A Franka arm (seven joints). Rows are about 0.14 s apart.
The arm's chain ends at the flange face. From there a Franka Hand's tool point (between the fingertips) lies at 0.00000 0.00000 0.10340 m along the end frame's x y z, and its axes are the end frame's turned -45 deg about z.
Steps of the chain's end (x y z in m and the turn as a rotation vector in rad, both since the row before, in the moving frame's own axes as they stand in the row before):
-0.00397, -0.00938, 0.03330, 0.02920, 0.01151, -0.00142
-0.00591, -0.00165, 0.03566, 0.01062, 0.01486, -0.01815
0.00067, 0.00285, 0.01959, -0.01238, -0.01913, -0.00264
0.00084, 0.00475, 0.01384, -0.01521, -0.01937, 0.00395
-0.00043, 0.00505, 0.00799, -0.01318, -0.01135, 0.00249
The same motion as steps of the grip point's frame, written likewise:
0.00680, -0.01074, 0.03325, 0.01251, 0.02879, -0.00142
-0.00115, -0.00505, 0.03564, -0.00300, 0.01802, -0.01815
-0.00385, 0.00200, 0.01956, 0.00477, -0.02228, -0.00264
-0.00529, 0.00364, 0.01381, 0.00294, -0.02445, 0.00395
-0.00567, 0.00340, 0.00797, -0.00129, -0.01735, 0.00249

